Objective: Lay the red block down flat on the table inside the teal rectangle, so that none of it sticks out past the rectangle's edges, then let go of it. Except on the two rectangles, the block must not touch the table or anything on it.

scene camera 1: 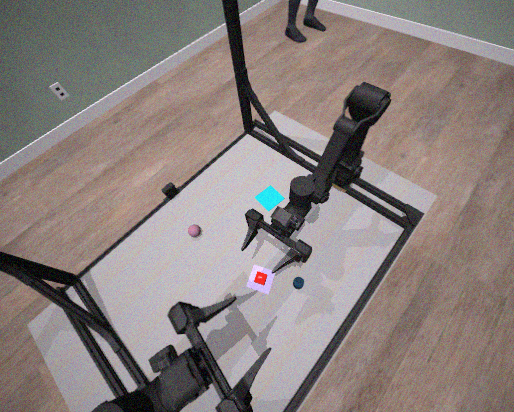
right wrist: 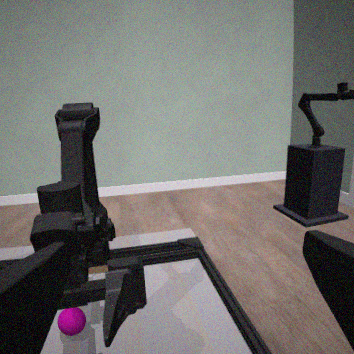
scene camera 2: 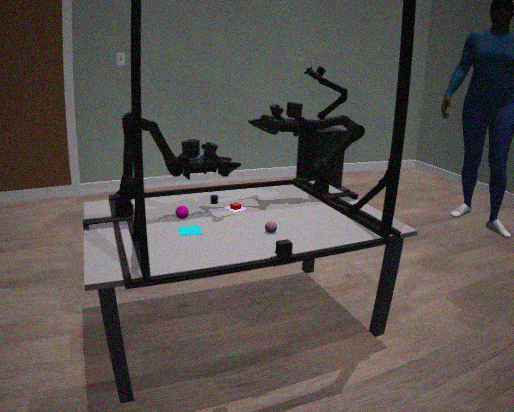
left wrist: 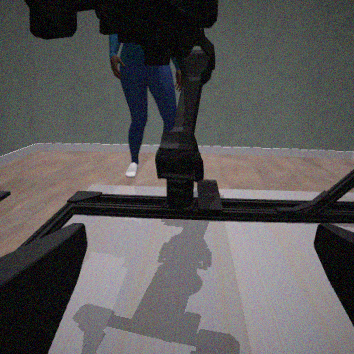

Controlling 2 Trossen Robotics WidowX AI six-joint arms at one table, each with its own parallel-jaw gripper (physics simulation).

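Frame: origin at the left arm's base, x ahead, y left, z up, level; millimetres.
Where they show: left gripper, fingertip midpoint: [scene camera 1: 256, 261] [right wrist: 52, 352] [scene camera 2: 236, 161] [left wrist: 202, 235]; right gripper, fingertip midpoint: [scene camera 1: 252, 321] [right wrist: 187, 248] [scene camera 2: 250, 123]; left arm's base, origin of the base link: [scene camera 1: 342, 180] [right wrist: 99, 258] [scene camera 2: 124, 216]; right arm's base, origin of the base link: [scene camera 2: 321, 192] [left wrist: 179, 203].
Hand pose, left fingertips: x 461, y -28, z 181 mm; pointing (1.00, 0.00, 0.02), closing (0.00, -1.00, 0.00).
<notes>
Each offset is from my left fingertips to the top centre of the thing. "*": to the spot under its first point.
The red block {dx +2, dy -2, dz -181 mm} [scene camera 1: 260, 278] [scene camera 2: 235, 206] lies on the pale lavender rectangle {* dx +21, dy +26, dz -199 mm} [scene camera 1: 264, 289] [scene camera 2: 243, 208]. The teal rectangle {* dx -252, dy -151, dz -199 mm} [scene camera 1: 270, 198] [scene camera 2: 189, 230] lies bare on the table, beyond the left gripper in scene camera 1. My left gripper [scene camera 1: 258, 260] [scene camera 2: 236, 168] [left wrist: 202, 235] is open and empty, held above the table; in scene camera 1 its fingertips appear just above the block. My right gripper [scene camera 1: 252, 324] [scene camera 2: 251, 122] [right wrist: 187, 248] is open and empty, higher up, below the block in scene camera 1. The block does not show in either wrist view.
A magenta ball {dx -240, dy -28, dz -150 mm} [scene camera 2: 182, 212] [right wrist: 71, 321] rests behind the teal rectangle in scene camera 2. A pink ball {dx +14, dy -282, dz -157 mm} [scene camera 1: 194, 230] [scene camera 2: 271, 226] and a small dark blue cylinder {dx -55, dy +99, dz -169 mm} [scene camera 1: 298, 282] [scene camera 2: 214, 199] stand on opposite sides of the block. A black frame [scene camera 1: 345, 320] edges the table.
</notes>
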